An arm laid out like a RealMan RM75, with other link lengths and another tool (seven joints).
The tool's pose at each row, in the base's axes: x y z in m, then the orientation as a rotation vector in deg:
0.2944, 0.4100, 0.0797, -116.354, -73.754, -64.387
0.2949, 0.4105, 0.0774, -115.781, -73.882, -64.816
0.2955, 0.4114, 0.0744, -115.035, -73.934, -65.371
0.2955, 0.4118, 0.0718, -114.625, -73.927, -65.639
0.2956, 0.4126, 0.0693, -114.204, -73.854, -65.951
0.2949, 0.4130, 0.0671, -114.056, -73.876, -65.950
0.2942, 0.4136, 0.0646, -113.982, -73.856, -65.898
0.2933, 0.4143, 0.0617, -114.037, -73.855, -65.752
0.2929, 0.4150, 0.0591, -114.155, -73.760, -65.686
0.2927, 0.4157, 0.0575, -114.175, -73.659, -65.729
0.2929, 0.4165, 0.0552, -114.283, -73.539, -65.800
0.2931, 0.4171, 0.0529, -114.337, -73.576, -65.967
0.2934, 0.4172, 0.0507, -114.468, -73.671, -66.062
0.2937, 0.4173, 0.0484, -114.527, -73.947, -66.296
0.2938, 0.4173, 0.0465, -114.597, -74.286, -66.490
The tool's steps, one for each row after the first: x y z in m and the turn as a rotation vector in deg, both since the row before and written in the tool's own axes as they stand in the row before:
-0.0016, 0.0002, 0.0018, 0.114, 0.460, -0.275
-0.0020, 0.0001, 0.0025, 0.147, 0.639, -0.278
-0.0020, -0.0003, 0.0017, 0.102, 0.351, -0.117
-0.0017, -0.0003, 0.0020, 0.081, 0.399, -0.086
-0.0018, -0.0009, 0.0012, 0.097, 0.082, -0.027
-0.0020, -0.0010, 0.0015, 0.080, 0.034, 0.026
-0.0023, -0.0012, 0.0017, 0.054, -0.086, 0.055
-0.0020, -0.0007, 0.0017, -0.037, -0.060, 0.099
-0.0011, -0.0005, 0.0013, -0.040, 0.042, 0.059
-0.0015, -0.0002, 0.0019, -0.115, 0.005, 0.070
-0.0016, -0.0001, 0.0017, -0.138, 0.014, -0.079
-0.0018, 0.0002, 0.0013, -0.143, -0.081, -0.090
-0.0019, 0.0001, 0.0014, -0.180, -0.055, -0.271
-0.0016, 0.0000, 0.0010, -0.163, -0.100, -0.301

